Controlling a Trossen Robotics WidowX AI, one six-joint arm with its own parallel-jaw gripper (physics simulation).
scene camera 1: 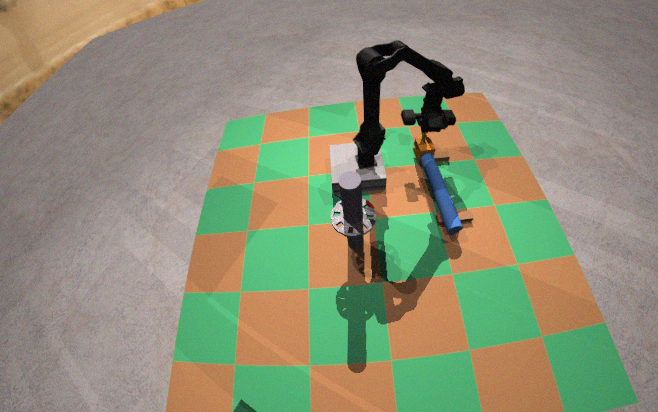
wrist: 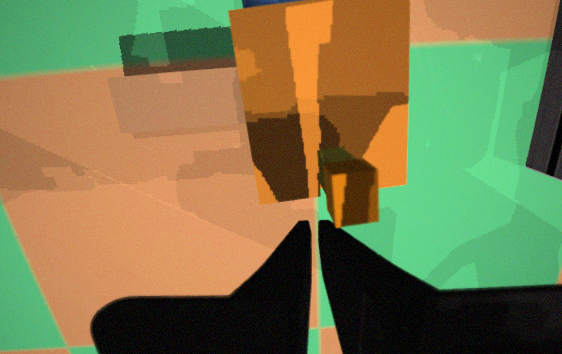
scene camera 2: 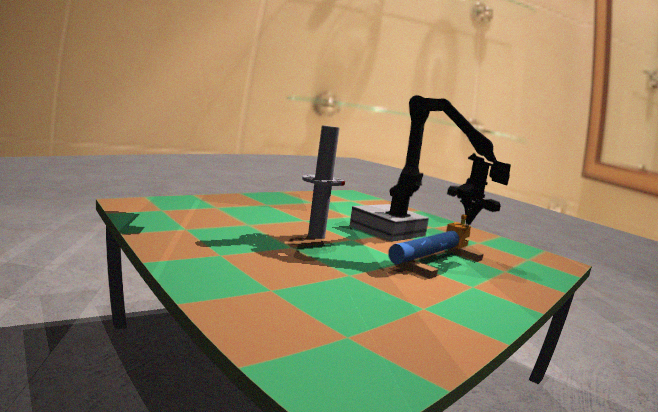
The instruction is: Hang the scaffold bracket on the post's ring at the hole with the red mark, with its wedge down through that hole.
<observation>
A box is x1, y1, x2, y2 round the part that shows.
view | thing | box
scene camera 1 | my gripper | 401, 98, 455, 133
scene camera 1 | scaffold bracket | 413, 132, 462, 233
</observation>
